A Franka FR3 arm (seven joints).
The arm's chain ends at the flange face. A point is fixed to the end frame.
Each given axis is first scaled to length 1.
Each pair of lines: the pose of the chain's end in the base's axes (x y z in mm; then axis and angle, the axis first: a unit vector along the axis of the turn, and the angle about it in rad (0 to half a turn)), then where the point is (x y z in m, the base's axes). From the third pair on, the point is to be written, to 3 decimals.
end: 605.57 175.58 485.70 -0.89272 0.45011 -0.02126 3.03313
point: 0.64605 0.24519 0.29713
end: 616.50 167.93 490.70 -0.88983 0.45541 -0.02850 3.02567
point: 0.66083 0.23714 0.30284
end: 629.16 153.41 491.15 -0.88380 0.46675 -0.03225 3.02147
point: 0.677 0.222 0.304
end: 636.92 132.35 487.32 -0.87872 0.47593 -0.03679 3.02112
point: 0.687 0.199 0.300
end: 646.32 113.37 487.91 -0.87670 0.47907 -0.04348 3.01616
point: 0.700 0.179 0.301
